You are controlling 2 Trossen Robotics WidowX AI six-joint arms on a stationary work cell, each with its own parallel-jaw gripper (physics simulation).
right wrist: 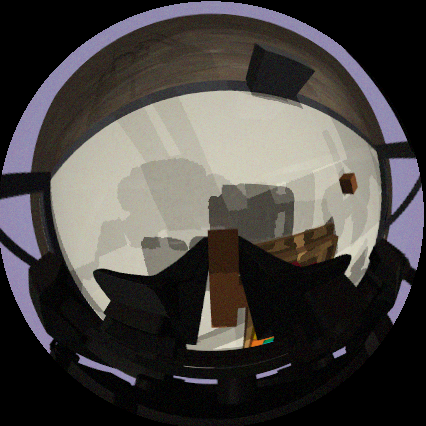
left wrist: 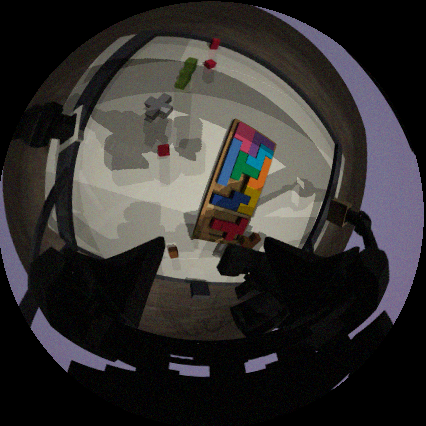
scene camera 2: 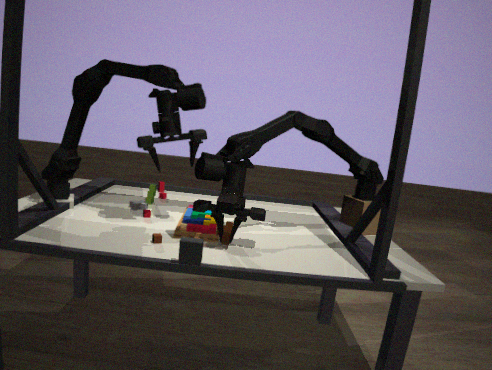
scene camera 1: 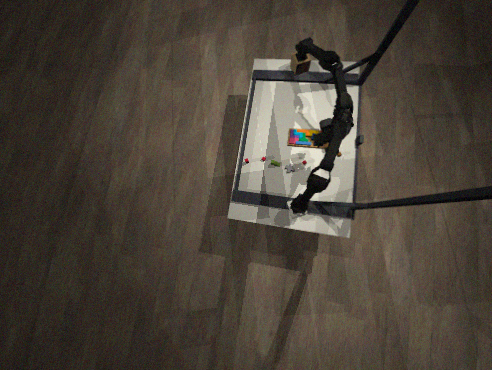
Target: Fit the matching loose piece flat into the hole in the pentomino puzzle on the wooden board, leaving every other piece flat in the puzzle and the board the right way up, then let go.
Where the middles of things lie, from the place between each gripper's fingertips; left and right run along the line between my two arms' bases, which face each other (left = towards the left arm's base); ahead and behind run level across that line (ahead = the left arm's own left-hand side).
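Wooden puzzle board [right wrist: 318, 244]: 160 mm below my left hand, 50 mm ahead of it, 80 mm to the right of it. Dark block [right wrist: 272, 70]: 140 mm below my left hand, 70 mm to the right of it, 250 mm behind it.
Dark block: 3 cm above my right hand, 14 cm behind it, 9 cm to the left of it. Wooden puzzle board: 16 cm ahead of my right hand, 7 cm to the left of it. Going by its middle, the dark block is nearer to my right hand than to my left hand.
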